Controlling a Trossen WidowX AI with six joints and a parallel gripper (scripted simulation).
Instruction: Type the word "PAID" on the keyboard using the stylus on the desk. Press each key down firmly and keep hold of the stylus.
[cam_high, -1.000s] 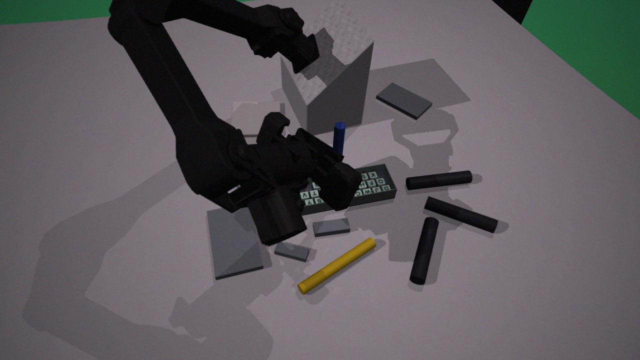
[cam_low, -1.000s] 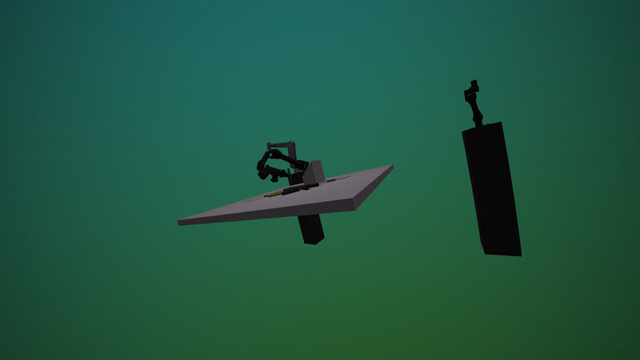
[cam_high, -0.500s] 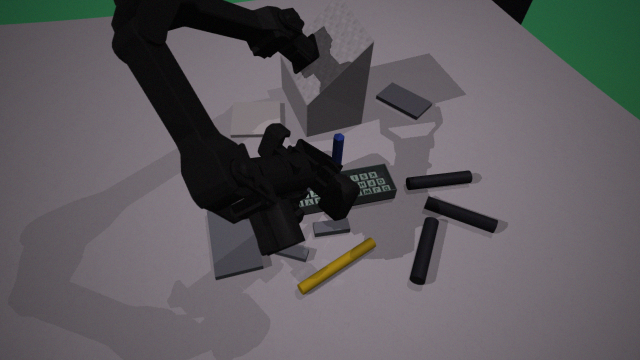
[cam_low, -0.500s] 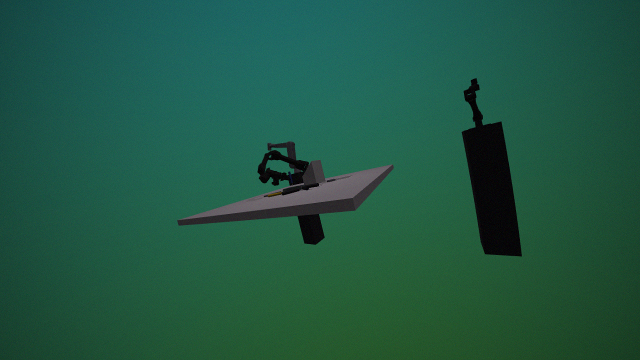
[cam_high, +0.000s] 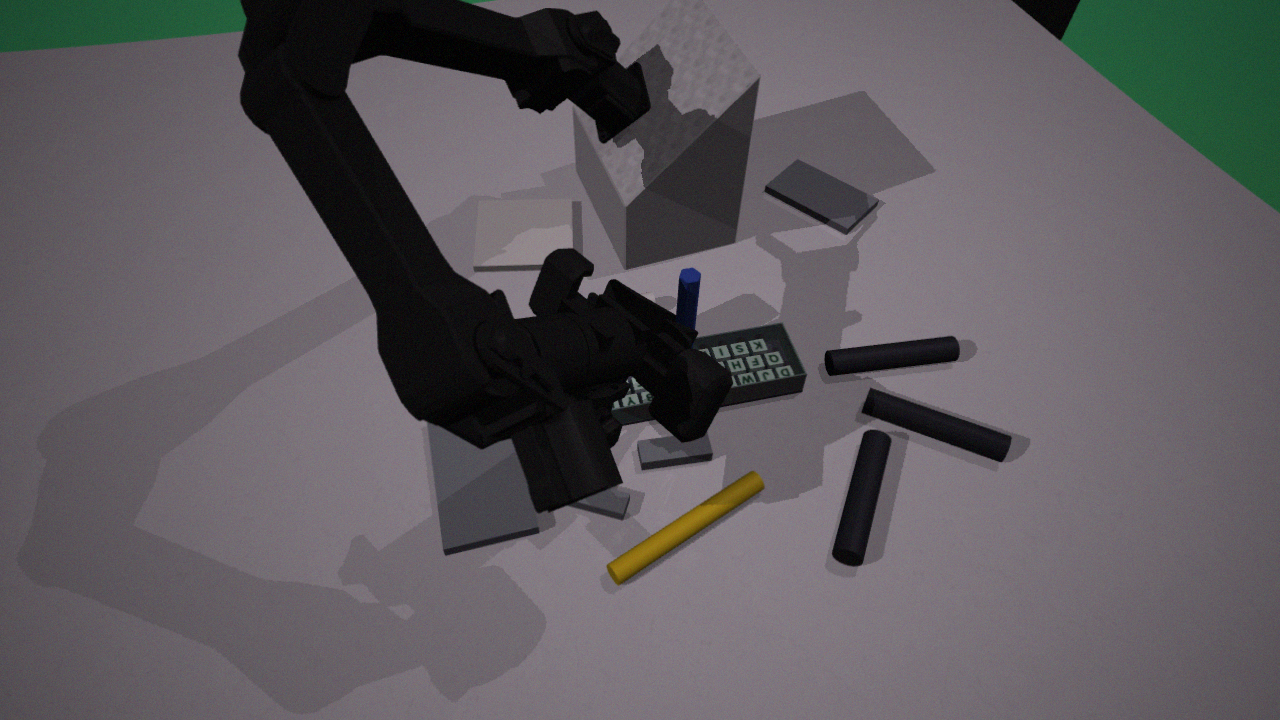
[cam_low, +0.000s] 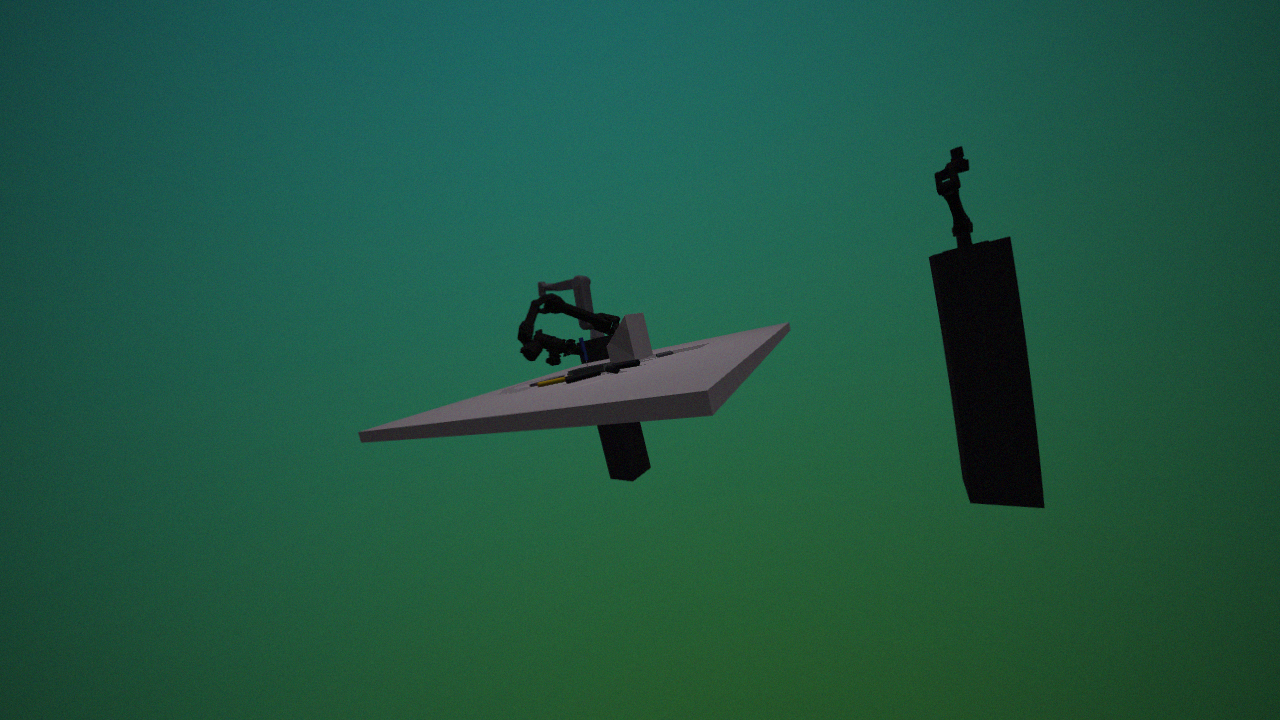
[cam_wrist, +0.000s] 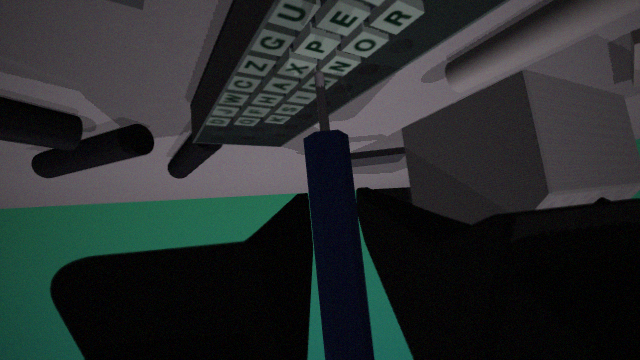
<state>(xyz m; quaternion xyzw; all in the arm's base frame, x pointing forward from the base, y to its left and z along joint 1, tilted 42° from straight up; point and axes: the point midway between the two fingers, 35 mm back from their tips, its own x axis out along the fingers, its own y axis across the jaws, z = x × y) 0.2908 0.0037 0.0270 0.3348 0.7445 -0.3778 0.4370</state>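
My gripper tip is now 90 mm past the pale cylinder, 50 mm to the left of it and 70 mm above it. Also, from my gripper tip: stylus 10 mm below; yellow cylinder 150 mm ahead, 30 mm to the right, 70 mm below; grey slab 230 mm behind, 210 mm to the left, 80 mm below.
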